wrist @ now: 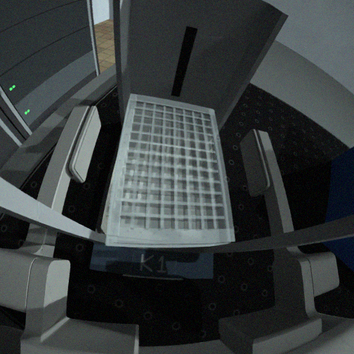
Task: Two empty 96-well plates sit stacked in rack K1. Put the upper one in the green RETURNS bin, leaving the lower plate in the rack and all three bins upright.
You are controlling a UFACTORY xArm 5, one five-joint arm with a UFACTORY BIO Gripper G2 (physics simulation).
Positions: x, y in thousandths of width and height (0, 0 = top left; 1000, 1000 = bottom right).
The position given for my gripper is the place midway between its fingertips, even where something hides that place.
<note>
I see my gripper (499, 349) and a clear 96-well plate (479, 535).
</note>
